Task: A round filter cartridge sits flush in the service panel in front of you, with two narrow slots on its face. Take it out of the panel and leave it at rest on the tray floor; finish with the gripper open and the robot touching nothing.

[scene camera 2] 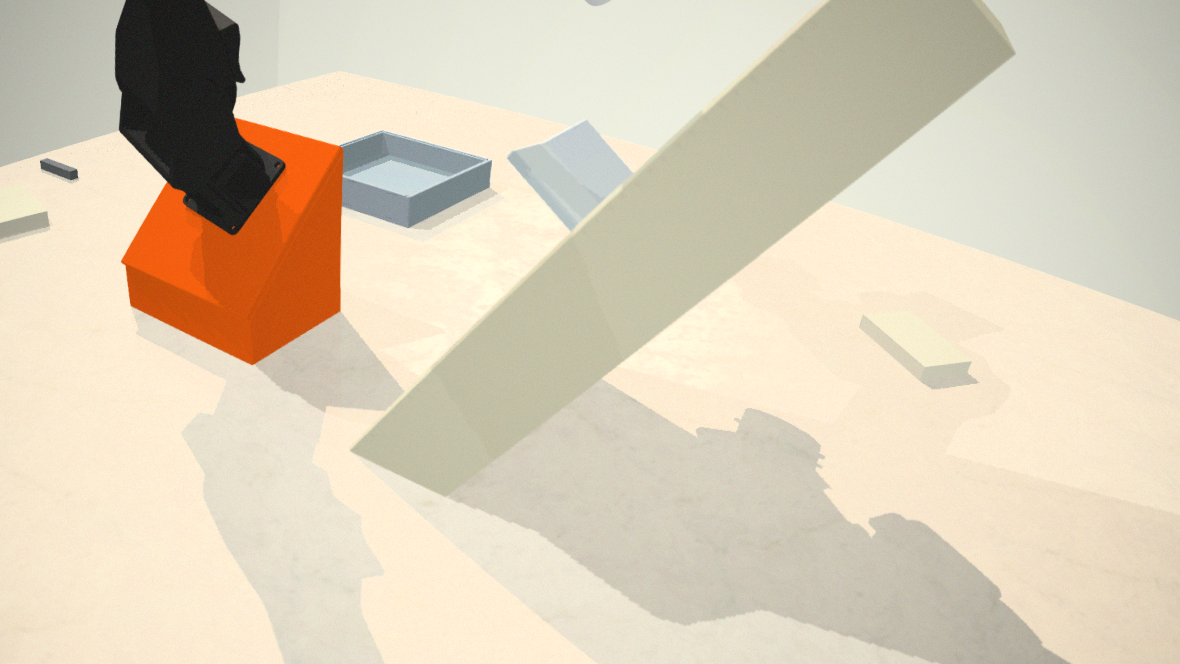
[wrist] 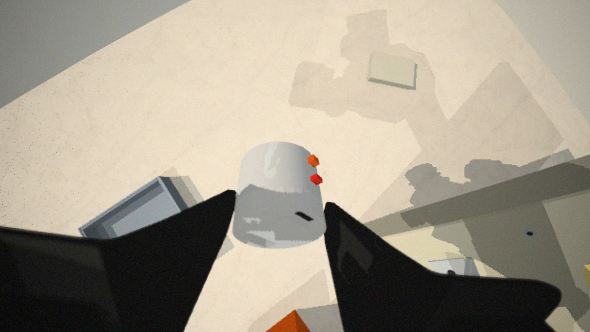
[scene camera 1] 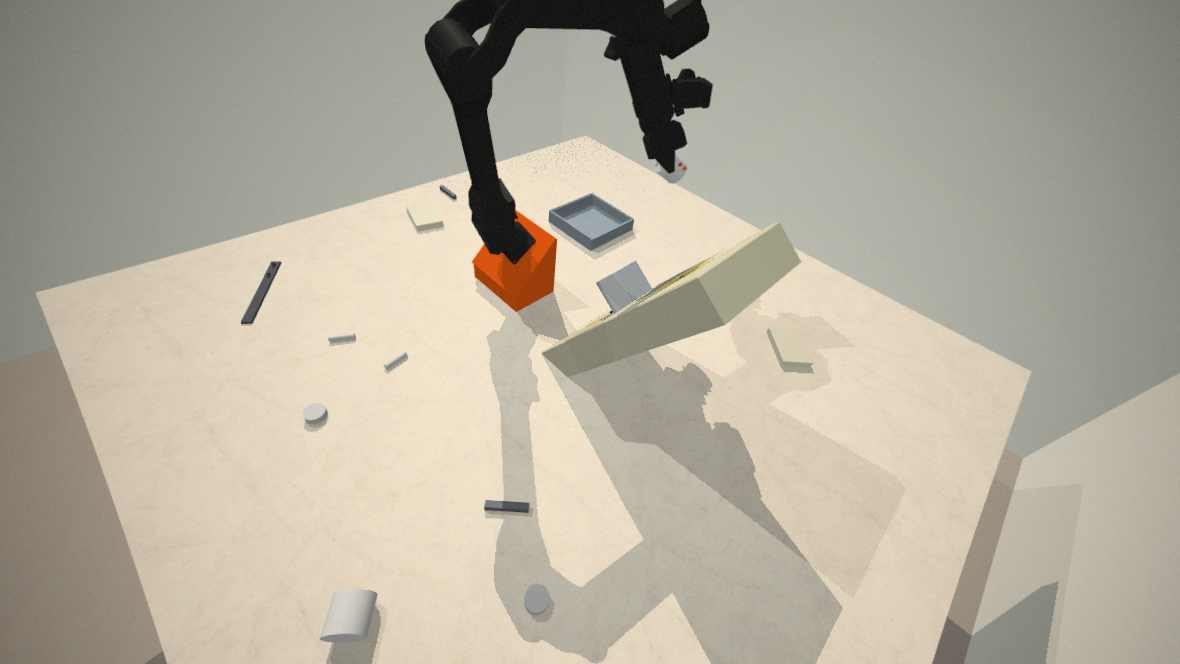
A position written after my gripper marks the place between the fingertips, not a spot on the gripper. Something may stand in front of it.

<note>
I see my gripper [scene camera 1: 669, 165], a filter cartridge [wrist: 278, 204], a cream service panel [scene camera 2: 836, 94] and a grey tray [scene camera 2: 402, 180].
My gripper shows as well in the wrist view [wrist: 280, 203]. The cream service panel is seen too in the wrist view [wrist: 524, 227] and in scene camera 1 [scene camera 1: 708, 295]. The grey tray shows as well in the wrist view [wrist: 159, 199] and in scene camera 1 [scene camera 1: 591, 221].
</note>
